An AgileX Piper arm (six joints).
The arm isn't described. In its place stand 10 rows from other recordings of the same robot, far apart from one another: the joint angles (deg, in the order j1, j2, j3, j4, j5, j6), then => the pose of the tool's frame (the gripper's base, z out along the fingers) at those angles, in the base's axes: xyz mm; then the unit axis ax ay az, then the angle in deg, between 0 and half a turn.
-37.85 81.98 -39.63 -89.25 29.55 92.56 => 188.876, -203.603, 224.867, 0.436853, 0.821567, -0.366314, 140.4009
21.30 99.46 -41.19 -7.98 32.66 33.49 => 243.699, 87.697, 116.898, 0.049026, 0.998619, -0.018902, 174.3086
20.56 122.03 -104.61 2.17 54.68 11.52 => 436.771, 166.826, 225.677, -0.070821, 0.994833, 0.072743, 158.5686
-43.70 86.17 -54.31 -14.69 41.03 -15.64 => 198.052, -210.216, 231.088, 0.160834, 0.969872, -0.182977, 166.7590
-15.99 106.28 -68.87 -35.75 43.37 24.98 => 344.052, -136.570, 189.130, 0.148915, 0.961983, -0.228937, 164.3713
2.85 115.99 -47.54 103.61 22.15 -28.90 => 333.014, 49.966, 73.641, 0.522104, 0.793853, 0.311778, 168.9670
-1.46 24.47 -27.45 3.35 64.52 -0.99 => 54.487, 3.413, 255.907, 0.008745, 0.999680, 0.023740, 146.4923
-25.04 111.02 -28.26 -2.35 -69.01 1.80 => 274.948, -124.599, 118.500, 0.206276, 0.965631, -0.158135, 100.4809
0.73 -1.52 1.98 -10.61 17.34 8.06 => 53.659, -4.310, 176.155, -0.002478, 0.999317, -0.036860, 102.6025
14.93 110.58 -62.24 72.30 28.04 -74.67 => 358.945, 137.886, 153.099, -0.239113, 0.936523, 0.256417, 146.1062
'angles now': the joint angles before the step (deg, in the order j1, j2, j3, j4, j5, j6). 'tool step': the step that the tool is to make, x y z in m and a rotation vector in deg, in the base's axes. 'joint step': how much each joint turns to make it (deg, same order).
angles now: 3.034 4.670 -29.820 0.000 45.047 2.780
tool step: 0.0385 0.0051 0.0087 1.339 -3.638 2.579
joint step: 2.195 9.377 1.540 1.219 -14.642 -0.092
